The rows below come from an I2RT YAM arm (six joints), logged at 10 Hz.
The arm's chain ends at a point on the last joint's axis. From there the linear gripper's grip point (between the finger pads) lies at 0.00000 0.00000 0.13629 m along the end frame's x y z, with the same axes.
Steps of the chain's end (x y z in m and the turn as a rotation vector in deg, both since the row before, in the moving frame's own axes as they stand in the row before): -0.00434 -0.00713 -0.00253 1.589 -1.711 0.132; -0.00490 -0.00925 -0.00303 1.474 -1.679 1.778; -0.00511 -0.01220 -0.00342 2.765 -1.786 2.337; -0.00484 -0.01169 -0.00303 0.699 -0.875 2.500; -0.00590 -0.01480 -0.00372 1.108 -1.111 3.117
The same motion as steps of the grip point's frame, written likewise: -0.00840 -0.01091 -0.00264 1.589 -1.711 0.132; -0.00884 -0.01282 -0.00313 1.474 -1.679 1.778; -0.00922 -0.01886 -0.00364 2.765 -1.786 2.337; -0.00688 -0.01340 -0.00306 0.699 -0.875 2.500; -0.00847 -0.01751 -0.00377 1.108 -1.111 3.117
